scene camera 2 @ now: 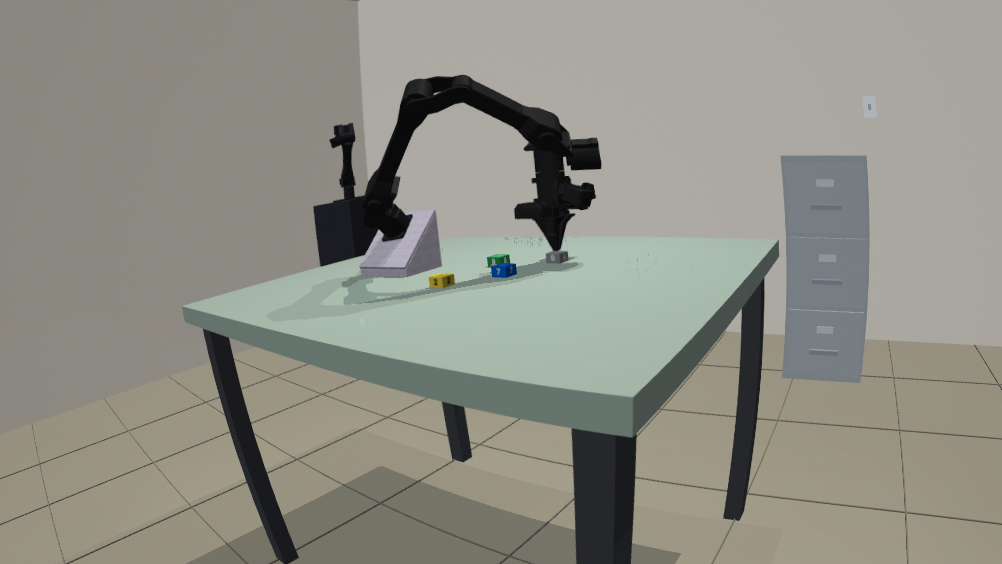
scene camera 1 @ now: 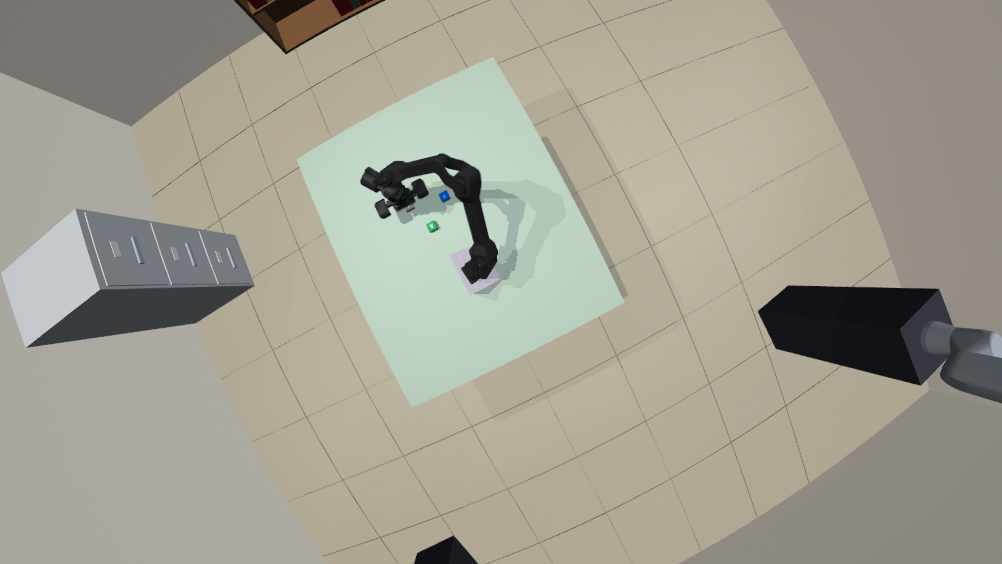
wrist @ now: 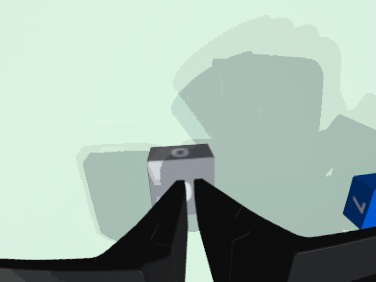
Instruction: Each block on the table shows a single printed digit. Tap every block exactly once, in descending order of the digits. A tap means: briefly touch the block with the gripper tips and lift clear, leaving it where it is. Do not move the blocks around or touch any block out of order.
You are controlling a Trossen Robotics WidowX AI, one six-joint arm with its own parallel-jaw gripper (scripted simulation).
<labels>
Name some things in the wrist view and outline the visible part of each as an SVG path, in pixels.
The gripper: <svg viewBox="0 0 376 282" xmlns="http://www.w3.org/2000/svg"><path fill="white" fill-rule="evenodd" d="M185 181L173 182L157 204L137 222L135 228L125 233L112 248L108 248L99 256L75 260L0 258L0 282L185 282L188 241ZM193 180L197 225L213 282L376 282L376 226L319 237L299 236L253 213L204 178Z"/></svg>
A grey block marked 0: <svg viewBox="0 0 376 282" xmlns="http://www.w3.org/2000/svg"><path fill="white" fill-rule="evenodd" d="M208 142L207 144L151 146L149 148L147 173L149 189L151 189L152 206L157 204L157 201L167 192L173 182L184 180L185 190L187 190L187 214L196 214L193 180L195 178L204 178L209 184L215 186L215 156L213 156Z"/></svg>
</labels>
